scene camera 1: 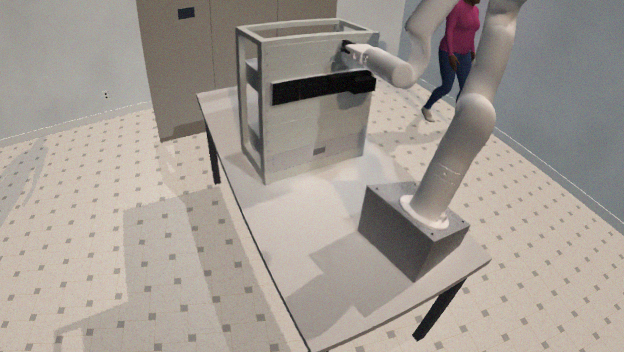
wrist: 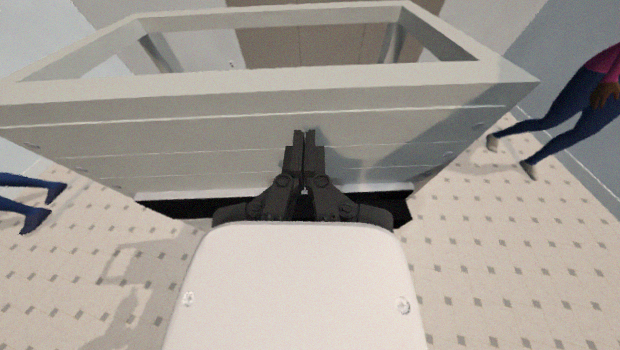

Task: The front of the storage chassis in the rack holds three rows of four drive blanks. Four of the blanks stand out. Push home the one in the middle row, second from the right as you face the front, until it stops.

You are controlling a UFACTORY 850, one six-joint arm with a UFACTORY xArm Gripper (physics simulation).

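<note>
The storage chassis is a black band across the rack front. Its drive blanks are too dark to tell apart fully. A black block stands out at the chassis's right end; I cannot tell which rows it covers. The blank in the middle row, second from the right, cannot be made out in either view. My gripper is shut and empty. It is above the chassis, in front of the upper grey panels and toward the right side. In the wrist view the gripper hides part of the chassis.
The grey rack stands on the table, with an open top frame. The arm's base box is at the table's near right. A person in a pink top stands beyond the rack's right side. A tall brown cabinet is behind.
</note>
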